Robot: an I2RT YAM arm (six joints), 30 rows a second.
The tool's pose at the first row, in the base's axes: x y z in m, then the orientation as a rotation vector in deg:
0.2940 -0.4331 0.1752 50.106 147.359 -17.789
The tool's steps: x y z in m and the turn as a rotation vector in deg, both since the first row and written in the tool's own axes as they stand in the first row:
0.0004 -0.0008 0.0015 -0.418 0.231 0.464
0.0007 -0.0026 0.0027 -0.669 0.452 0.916
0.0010 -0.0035 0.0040 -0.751 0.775 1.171
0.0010 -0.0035 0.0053 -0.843 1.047 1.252
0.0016 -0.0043 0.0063 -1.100 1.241 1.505
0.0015 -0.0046 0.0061 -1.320 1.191 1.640
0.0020 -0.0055 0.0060 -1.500 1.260 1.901
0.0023 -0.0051 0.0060 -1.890 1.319 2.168
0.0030 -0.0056 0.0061 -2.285 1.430 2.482
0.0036 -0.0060 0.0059 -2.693 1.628 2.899
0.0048 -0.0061 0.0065 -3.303 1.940 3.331
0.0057 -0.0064 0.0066 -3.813 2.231 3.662
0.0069 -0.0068 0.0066 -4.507 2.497 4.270
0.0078 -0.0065 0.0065 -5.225 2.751 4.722
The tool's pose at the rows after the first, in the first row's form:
0.2937 -0.4340 0.1737 50.627 147.305 -17.022
0.2927 -0.4356 0.1727 51.188 147.255 -16.480
0.2923 -0.4366 0.1715 51.600 147.410 -16.179
0.2927 -0.4371 0.1703 51.771 147.609 -15.933
0.2921 -0.4377 0.1692 52.069 147.633 -15.450
0.2919 -0.4379 0.1694 52.139 147.500 -15.140
0.2910 -0.4383 0.1694 52.427 147.410 -14.801
0.2910 -0.4378 0.1692 52.642 147.290 -14.189
0.2902 -0.4379 0.1689 52.932 147.189 -13.537
0.2895 -0.4378 0.1688 53.378 147.107 -12.805
0.2887 -0.4375 0.1677 53.809 147.097 -11.759
0.2879 -0.4372 0.1673 54.143 147.127 -10.881
0.2868 -0.4369 0.1668 54.740 146.957 -9.690
0.2863 -0.4362 0.1665 55.126 146.852 -8.518

